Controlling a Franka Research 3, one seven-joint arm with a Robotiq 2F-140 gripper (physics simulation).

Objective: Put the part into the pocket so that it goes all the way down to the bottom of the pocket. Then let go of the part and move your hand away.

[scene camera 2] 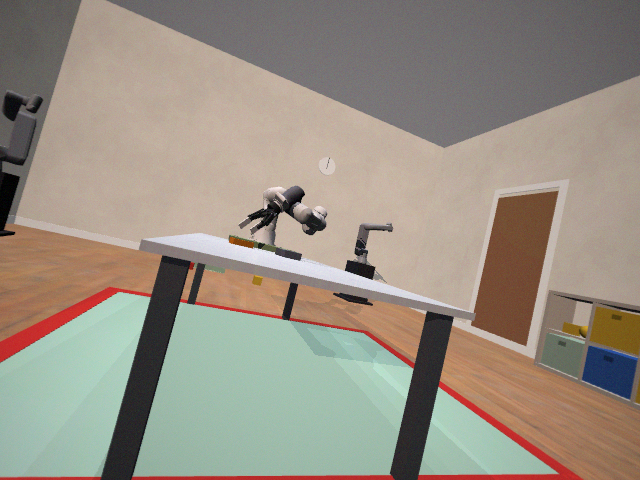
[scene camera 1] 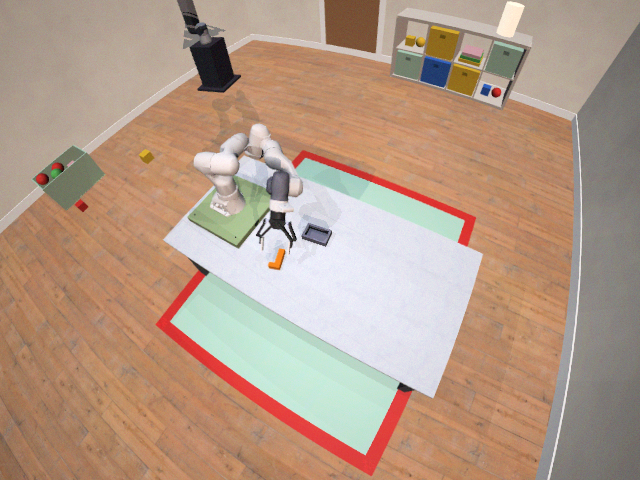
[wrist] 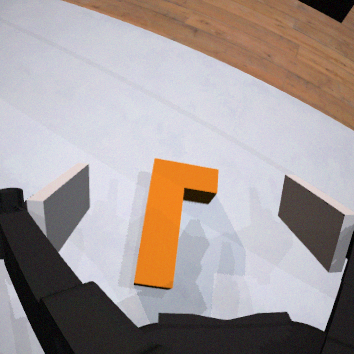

Scene:
my gripper: open, holds nothing
an orange L-shaped block (wrist: 171,182): on the table

